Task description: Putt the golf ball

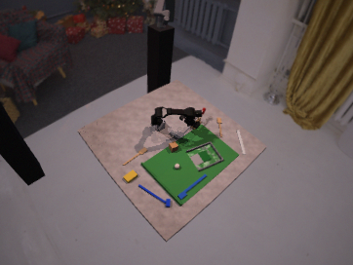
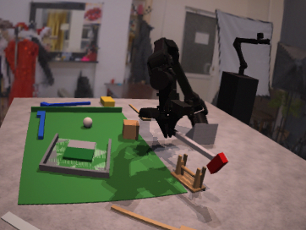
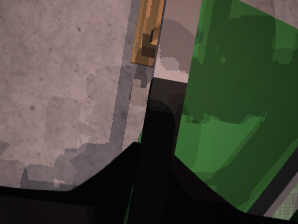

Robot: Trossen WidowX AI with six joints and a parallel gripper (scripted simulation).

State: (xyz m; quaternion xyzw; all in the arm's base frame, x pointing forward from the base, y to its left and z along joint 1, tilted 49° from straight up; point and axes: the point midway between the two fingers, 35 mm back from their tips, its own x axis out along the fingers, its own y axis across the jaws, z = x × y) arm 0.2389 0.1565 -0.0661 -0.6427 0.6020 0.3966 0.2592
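Now: gripper tip 240 mm to the left of the brown cube, 70 mm above it and 50 mm short of it. The rest, counted from my gripper tip: red putter: 110 mm to the left, 30 mm behind, 20 mm above; then white golf ball: 340 mm to the right, 210 mm ahead, 70 mm below; then small wooden fence: 130 mm to the left, 60 mm below, 30 mm behind.
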